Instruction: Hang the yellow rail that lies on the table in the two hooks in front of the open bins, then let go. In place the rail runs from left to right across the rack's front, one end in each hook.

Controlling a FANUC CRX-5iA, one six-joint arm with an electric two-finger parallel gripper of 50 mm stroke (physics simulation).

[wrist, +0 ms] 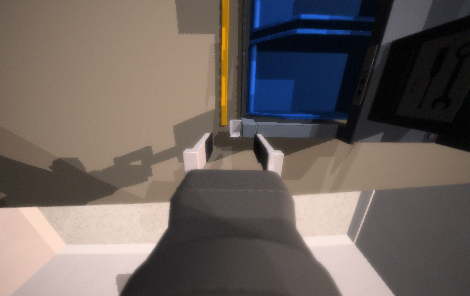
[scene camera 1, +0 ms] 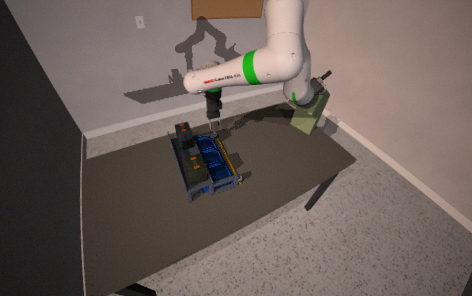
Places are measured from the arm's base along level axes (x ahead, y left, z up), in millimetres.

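Pixels of known places: gripper, fingertip midpoint: [wrist: 233,142] [scene camera 1: 214,127].
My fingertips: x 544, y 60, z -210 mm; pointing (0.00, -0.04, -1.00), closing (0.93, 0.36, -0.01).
Ahead of a thing's pixels: the offset from my fingertips to its top centre. "pt": to the spot under its first point. Level surfaces: height alone.
The yellow rail @(dy +167, dx -83, dz -106 mm) [scene camera 1: 227,158] [wrist: 224,65] lies along the rack's front, beside the open blue bins [scene camera 1: 214,157] [wrist: 300,80]. In the wrist view its near end is beside a pale hook @(pt dy +4, dx +1, dz -61 mm) [wrist: 235,128] at the rack's front corner, on the side away from the bins, with a narrow gap between. At the rail's other end, a small pale hook @(pt dy +351, dx -141, dz -48 mm) [scene camera 1: 240,178] shows in the scene view; whether the rail touches it is too small to tell. My gripper [scene camera 1: 214,126] [wrist: 233,142] is open and empty, above the rack's corner by the first hook, its fingers pointing down.
The grey rack @(pt dy +43, dx +84, dz -31 mm) [wrist: 300,130] stands on the brown table @(dz -115 mm) [scene camera 1: 135,220]. A dark case @(dy +140, dx +162, dz +108 mm) [scene camera 1: 184,135] [wrist: 435,75] and an olive case @(dy +356, dx +78, dz +83 mm) [scene camera 1: 196,170] sit on the rack behind the bins. A green pedestal [scene camera 1: 309,120] stands at the table's far right. The wall is behind the table's back edge.
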